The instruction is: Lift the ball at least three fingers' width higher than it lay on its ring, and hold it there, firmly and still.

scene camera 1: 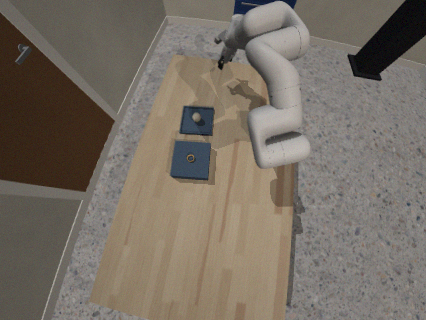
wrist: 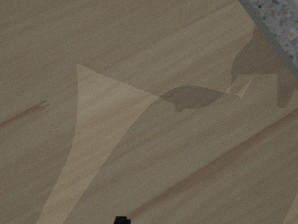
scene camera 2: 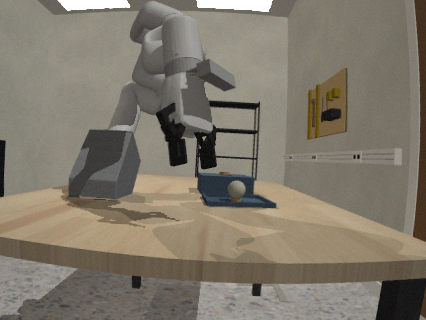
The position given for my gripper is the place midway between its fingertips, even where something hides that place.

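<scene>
My gripper (scene camera 2: pixel 195 166) is visible, as is a blue block (scene camera 1: pixel 198 153). The block is out of frame in the wrist view.
</scene>
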